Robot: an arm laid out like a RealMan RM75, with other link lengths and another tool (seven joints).
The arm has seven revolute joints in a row. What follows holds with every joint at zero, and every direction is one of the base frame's.
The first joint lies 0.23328 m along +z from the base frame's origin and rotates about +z.
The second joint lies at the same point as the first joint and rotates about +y.
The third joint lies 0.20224 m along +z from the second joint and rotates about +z.
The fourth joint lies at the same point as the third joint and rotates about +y.
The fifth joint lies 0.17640 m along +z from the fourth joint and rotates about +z.
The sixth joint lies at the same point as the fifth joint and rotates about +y.
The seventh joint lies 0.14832 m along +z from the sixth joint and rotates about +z.
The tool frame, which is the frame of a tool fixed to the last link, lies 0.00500 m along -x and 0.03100 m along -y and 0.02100 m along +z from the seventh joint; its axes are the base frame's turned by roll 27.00, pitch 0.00 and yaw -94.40 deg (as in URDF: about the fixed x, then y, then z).
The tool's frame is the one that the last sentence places.
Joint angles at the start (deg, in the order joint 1, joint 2, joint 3, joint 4, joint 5, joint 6, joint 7): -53.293 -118.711 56.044 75.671 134.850 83.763 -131.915
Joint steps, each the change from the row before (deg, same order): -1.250 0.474 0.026 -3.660 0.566 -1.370 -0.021; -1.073 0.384 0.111 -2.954 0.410 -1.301 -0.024; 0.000 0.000 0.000 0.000 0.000 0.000 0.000; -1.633 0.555 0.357 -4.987 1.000 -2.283 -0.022; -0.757 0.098 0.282 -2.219 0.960 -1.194 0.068
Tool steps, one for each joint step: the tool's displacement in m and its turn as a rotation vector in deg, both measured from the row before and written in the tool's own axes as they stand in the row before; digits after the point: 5 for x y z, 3 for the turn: 0.00367 0.00006 0.00781 1.087 -0.649 -1.054; 0.00276 0.00085 0.00601 0.773 -0.377 -0.769; 0.00000 0.00000 0.00000 0.000 0.000 0.000; 0.00475 -0.00032 0.01124 1.701 -0.358 -1.348; 0.00226 -0.00044 0.00581 1.078 0.288 -0.480
